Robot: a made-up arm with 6 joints. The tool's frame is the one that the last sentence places. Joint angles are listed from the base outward.
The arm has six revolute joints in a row. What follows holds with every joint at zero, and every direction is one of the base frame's.
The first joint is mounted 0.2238 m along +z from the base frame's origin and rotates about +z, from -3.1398 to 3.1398 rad.
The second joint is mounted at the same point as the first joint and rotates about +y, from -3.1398 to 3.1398 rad.
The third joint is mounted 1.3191 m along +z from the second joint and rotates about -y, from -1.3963 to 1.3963 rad.
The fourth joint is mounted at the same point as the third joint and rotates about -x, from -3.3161 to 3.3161 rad.
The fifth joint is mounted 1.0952 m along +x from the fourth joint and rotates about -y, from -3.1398 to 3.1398 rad.
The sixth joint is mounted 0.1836 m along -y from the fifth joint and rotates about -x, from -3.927 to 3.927 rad.
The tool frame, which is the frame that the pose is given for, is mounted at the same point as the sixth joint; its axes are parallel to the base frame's.
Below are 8 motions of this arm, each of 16 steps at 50 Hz.
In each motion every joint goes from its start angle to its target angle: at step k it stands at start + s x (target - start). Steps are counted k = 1, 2, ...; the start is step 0. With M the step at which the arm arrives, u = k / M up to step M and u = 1 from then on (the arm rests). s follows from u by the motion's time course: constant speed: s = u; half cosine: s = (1 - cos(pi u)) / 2; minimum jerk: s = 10 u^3 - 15 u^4 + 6 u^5.
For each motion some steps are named. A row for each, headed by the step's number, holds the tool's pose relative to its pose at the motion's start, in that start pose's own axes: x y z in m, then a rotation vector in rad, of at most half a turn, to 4 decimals.
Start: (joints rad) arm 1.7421 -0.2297 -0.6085 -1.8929 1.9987 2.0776
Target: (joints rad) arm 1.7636 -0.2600 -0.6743 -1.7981 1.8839 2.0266
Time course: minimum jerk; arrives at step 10
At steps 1, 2, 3, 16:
1: 0.0003 0.0001 -0.0006 0.0005 -0.0013 0.0005
2: 0.0022 0.0004 -0.0040 0.0033 -0.0090 0.0031
3: 0.0063 0.0012 -0.0111 0.0092 -0.0254 0.0089
16: 0.0396 0.0073 -0.0674 0.0513 -0.1554 0.0589

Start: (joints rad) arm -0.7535 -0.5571 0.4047 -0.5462 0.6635 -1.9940
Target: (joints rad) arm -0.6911 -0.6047 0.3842 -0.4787 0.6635 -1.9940
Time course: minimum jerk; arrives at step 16
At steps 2, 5, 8, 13, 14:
2: -0.0001 0.0009 -0.0008 0.0002 0.0007 -0.0002
5: -0.0013 0.0100 -0.0092 0.0026 0.0078 -0.0025
8: -0.0036 0.0283 -0.0249 0.0073 0.0215 -0.0067
13: -0.0069 0.0552 -0.0457 0.0138 0.0409 -0.0118
14: -0.0071 0.0572 -0.0471 0.0143 0.0423 -0.0121

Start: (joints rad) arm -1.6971 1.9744 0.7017 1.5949 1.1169 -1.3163
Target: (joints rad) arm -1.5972 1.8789 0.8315 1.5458 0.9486 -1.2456
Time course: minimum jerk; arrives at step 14
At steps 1, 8, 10, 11, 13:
1: 0.0003 0.0003 0.0012 -0.0010 -0.0001 -0.0005
8: 0.0528 0.0823 0.2305 -0.1829 -0.0200 -0.0937
10: 0.0728 0.1199 0.3099 -0.2457 -0.0308 -0.1250
11: 0.0797 0.1335 0.3363 -0.2667 -0.0349 -0.1354
13: 0.0858 0.1460 0.3595 -0.2850 -0.0387 -0.1444

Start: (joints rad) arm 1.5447 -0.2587 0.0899 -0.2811 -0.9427 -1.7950
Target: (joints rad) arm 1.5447 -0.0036 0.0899 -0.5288 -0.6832 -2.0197
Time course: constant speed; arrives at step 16
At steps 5, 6, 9, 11, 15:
5: 0.1459 0.0180 0.0240 0.1378 0.0450 -0.0064
6: 0.1750 0.0202 0.0292 0.1663 0.0530 -0.0076
9: 0.2622 0.0239 0.0457 0.2537 0.0746 -0.0107
11: 0.3201 0.0240 0.0574 0.3132 0.0871 -0.0124
15: 0.4348 0.0186 0.0824 0.4353 0.1075 -0.0144

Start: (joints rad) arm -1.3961 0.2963 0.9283 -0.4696 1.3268 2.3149
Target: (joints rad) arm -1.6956 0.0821 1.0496 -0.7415 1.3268 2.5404
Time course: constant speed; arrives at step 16
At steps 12, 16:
12: 0.4153 -0.2400 -0.1830 -0.1583 0.2522 -0.1678
16: 0.5269 -0.3545 -0.2263 -0.1933 0.3278 -0.2218

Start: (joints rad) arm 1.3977 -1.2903 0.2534 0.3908 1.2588 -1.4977
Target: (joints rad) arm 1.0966 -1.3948 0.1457 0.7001 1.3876 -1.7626
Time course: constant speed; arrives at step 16
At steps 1, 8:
1: 0.0140 0.0149 -0.0200 0.0046 0.0357 0.0100
8: 0.0997 0.1158 -0.1745 0.0443 0.2920 0.0626

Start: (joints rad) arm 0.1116 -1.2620 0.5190 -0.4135 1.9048 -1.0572
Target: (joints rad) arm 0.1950 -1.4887 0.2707 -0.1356 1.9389 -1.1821
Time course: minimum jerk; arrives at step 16
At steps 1, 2, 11, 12, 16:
1: 0.0006 0.0003 0.0003 0.0004 0.0004 0.0003
2: 0.0044 0.0021 0.0023 0.0027 0.0025 0.0018
11: 0.2094 0.1160 0.1356 0.1398 0.1343 0.0837
12: 0.2270 0.1278 0.1498 0.1533 0.1473 0.0906
16: 0.2504 0.1441 0.1693 0.1715 0.1650 0.0996

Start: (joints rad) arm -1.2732 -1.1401 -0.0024 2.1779 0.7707 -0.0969
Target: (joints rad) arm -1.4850 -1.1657 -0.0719 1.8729 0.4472 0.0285
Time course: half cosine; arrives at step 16
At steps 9, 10, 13, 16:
9: 0.0503 -0.0168 0.0669 0.0097 0.2271 -0.0171
10: 0.0584 -0.0183 0.0773 0.0113 0.2639 -0.0173
13: 0.0779 -0.0206 0.1017 0.0152 0.3530 -0.0149
16: 0.0853 -0.0210 0.1107 0.0167 0.3868 -0.0130

